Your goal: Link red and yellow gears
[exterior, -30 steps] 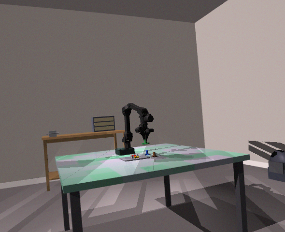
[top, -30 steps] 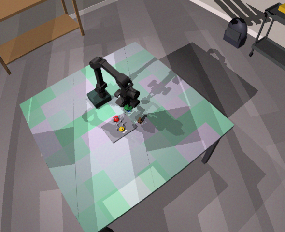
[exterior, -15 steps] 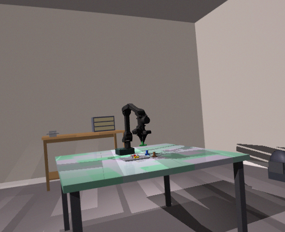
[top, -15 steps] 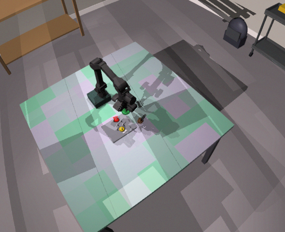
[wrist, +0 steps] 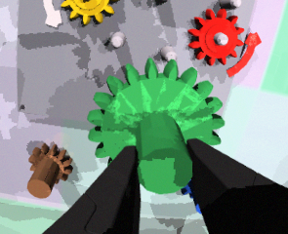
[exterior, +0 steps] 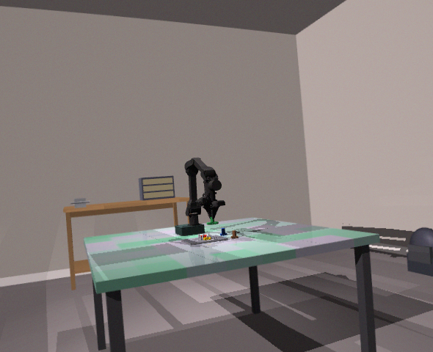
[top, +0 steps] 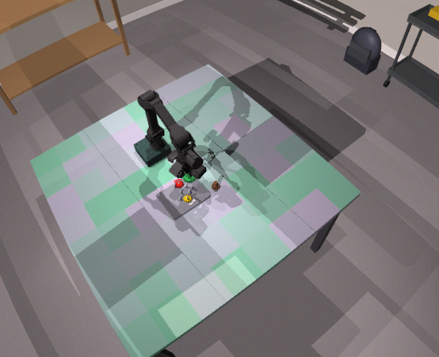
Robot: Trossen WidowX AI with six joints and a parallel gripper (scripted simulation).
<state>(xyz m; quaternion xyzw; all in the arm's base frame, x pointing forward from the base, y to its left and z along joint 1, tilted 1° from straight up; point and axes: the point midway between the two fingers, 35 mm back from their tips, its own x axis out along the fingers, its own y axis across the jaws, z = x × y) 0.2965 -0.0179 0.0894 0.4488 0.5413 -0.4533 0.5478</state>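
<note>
The red arrow is 10 cm below my gripper tip, 7 cm behind it and 3 cm to the right of it. From my gripper tip the other things lie so: small brown gear 9 cm to the left, 9 cm below, 8 cm ahead; small blue gear 10 cm to the left, 9 cm below, 6 cm behind; green gear 1 cm below.
</note>
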